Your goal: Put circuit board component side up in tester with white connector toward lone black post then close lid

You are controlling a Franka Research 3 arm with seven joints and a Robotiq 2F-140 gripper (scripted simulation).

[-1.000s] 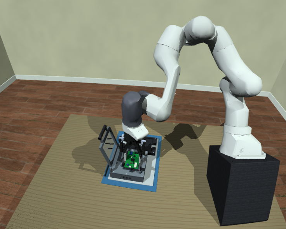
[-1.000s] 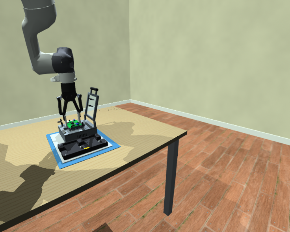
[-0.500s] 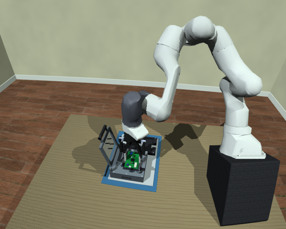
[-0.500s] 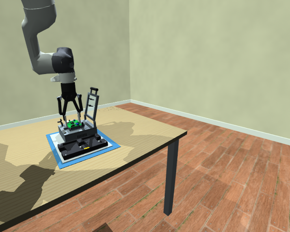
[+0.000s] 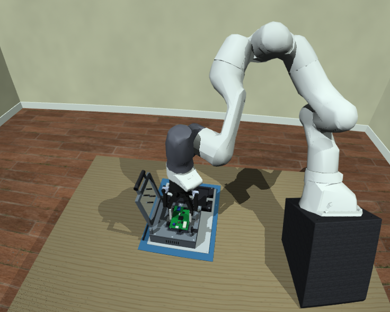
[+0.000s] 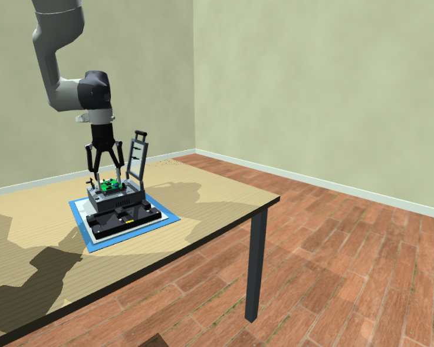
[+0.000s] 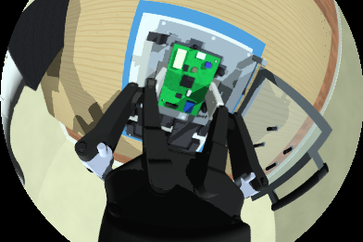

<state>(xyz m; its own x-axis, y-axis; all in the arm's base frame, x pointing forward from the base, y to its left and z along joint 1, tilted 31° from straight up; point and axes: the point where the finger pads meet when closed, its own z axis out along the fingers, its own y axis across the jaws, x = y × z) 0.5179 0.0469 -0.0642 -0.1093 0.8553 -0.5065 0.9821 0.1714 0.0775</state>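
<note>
Now: the green circuit board 20 mm below my hand. From my hand the other things lie so: lid (130 mm ahead, 80 mm above, 10 mm to the left).
</note>
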